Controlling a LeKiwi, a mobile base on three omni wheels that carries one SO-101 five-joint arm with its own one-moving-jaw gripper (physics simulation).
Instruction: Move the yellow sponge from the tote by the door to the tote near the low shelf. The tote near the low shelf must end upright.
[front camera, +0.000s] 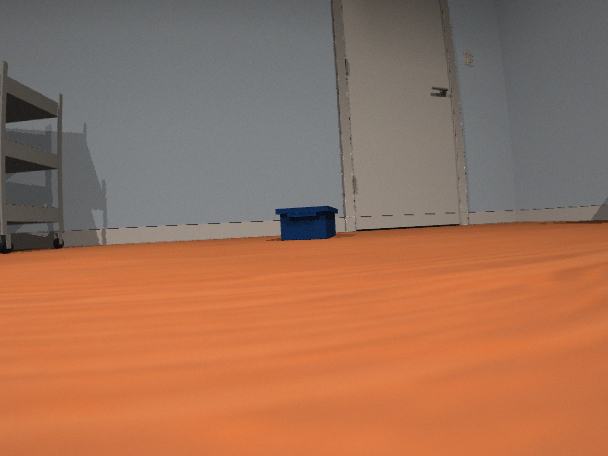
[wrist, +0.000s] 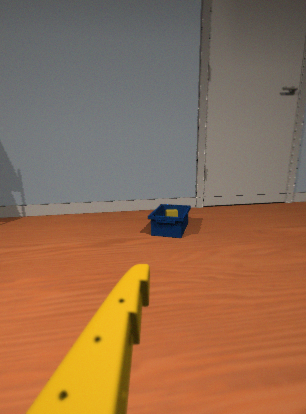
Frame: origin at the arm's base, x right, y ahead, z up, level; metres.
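Seen in the pictures: hand, its tool point: (wrist: 149, 279).
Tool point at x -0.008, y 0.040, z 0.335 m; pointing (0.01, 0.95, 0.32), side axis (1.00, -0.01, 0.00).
Offsets run from my tool point to a thing's middle. "pt": to the spot under its first point.
A blue tote @[dx +0.065, dy +1.267, dz -0.365 m] (front camera: 307, 226) (wrist: 168, 228) stands upright on the floor by the door, well ahead of me. The yellow sponge @[dx +0.070, dy +1.292, dz -0.367 m] (wrist: 172, 213) shows inside it in the wrist view; the tote's wall hides its lower part, and the sponge does not show in the front view. My gripper is fully open and empty: one notched yellow jaw shows at the lower left of the wrist view, and the moving jaw is out of the picture. The jaw is far short of the tote. The tote near the low shelf does not show in either view.
A grey wheeled cart @[pt dx -1.162, dy +1.231, dz -0.264 m] (front camera: 31, 214) stands at the left edge of the front view, against the wall. The closed door (front camera: 400, 125) (wrist: 250, 125) is behind and to the right of the tote. A white baseboard (front camera: 175, 233) (wrist: 100, 206) runs along the wall.
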